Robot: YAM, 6 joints.
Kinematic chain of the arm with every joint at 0, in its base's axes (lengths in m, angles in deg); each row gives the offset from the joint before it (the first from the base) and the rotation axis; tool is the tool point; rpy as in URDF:
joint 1: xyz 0 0 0.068 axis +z
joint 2: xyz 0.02 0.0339 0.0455 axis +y
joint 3: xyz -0.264 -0.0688 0 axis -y
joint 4: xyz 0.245 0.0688 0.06 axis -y
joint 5: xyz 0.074 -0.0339 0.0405 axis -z
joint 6: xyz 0.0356 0 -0.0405 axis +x
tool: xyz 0 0 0 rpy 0 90 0
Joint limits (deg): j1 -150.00..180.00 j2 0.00..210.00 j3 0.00..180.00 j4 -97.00..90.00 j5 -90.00..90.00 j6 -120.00..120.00
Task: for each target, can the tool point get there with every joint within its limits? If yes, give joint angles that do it. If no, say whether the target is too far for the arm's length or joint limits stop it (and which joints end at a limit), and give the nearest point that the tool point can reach.
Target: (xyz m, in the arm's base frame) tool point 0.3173 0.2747 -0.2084
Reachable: yes | joints 38.84 178.03 93.86 22.83 -24.80 85.92
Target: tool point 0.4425 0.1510 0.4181
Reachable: yes | joints 18.59 124.13 145.31 -53.41 -3.24 100.96
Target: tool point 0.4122 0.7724 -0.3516
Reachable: no: too far | nearest point 0.2683 0.5027 -0.1854 | short by 0.348 m
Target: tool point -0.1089 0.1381 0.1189
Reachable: yes | joints 130.22 74.56 26.73 -33.14 9.83 33.69
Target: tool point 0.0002 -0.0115 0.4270
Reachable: yes | joints 19.09 19.20 33.55 73.93 17.88 -10.88
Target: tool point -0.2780 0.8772 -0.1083
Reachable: no: too far | nearest point -0.1896 0.5983 -0.0362 | short by 0.301 m
